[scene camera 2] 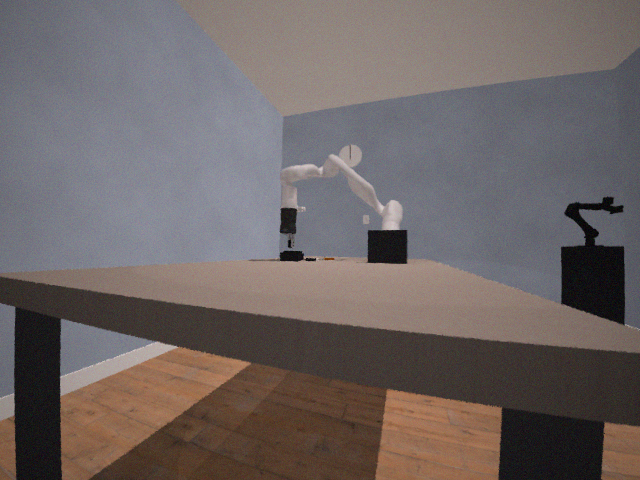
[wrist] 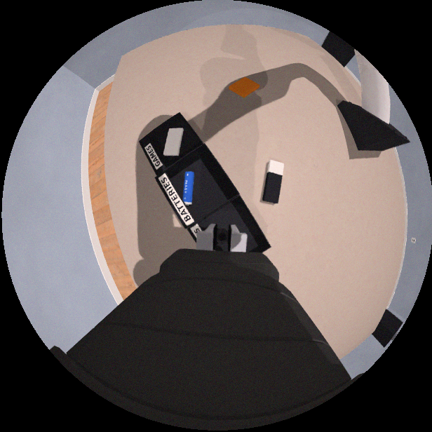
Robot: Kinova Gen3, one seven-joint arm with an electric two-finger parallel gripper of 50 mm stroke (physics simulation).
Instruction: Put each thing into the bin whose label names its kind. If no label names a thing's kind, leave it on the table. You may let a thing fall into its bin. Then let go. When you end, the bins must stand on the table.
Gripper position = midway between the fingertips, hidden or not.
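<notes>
Wrist view: black bin row (wrist: 215, 200), plus the gripper (wrist: 222, 233).
</notes>
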